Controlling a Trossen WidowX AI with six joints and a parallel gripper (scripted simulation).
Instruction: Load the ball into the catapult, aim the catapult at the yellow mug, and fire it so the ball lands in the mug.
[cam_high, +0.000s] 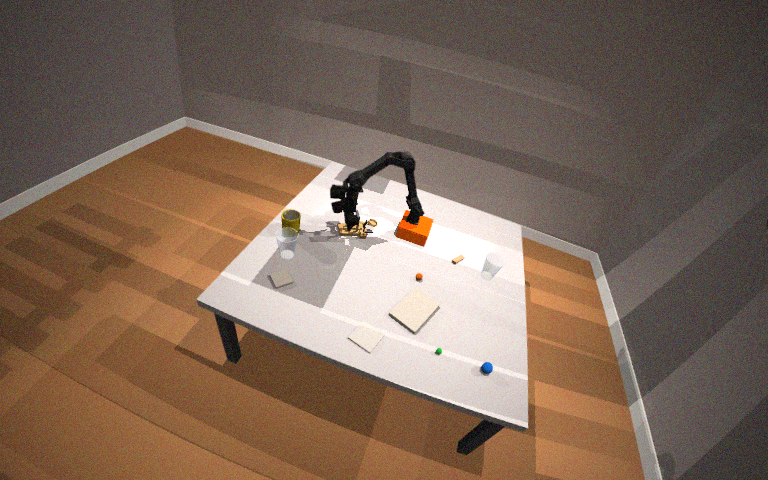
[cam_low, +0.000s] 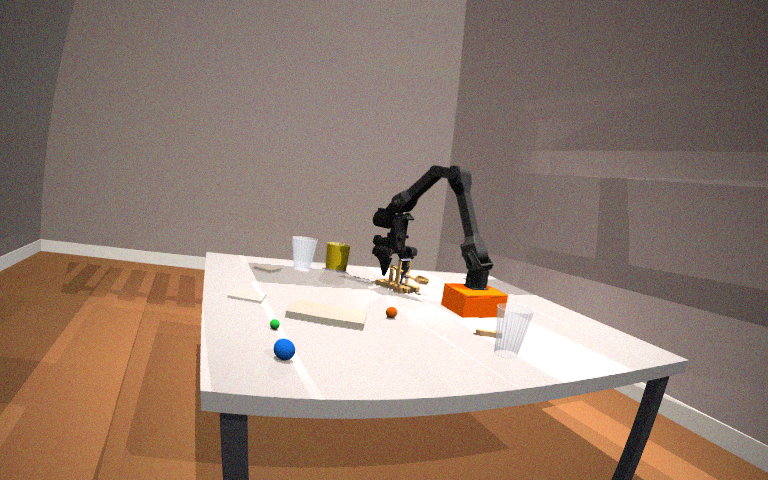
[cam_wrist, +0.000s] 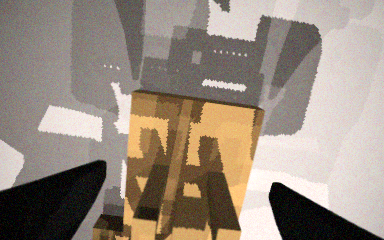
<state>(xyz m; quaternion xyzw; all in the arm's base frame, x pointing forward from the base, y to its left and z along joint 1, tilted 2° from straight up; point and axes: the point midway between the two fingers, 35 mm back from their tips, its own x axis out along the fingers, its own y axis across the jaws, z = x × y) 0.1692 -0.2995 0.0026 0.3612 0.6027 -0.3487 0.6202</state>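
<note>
The orange ball lies 41 cm to the left of my gripper tip, 16 cm ahead of it and 2 cm below it. The rest, counted from my gripper tip: yellow mug (24 cm to the right, 14 cm ahead, 1 cm below); then small wooden catapult (7 cm to the left, 3 cm behind, 1 cm above); then small wooden block (58 cm to the left, 6 cm behind, 3 cm below).
</note>
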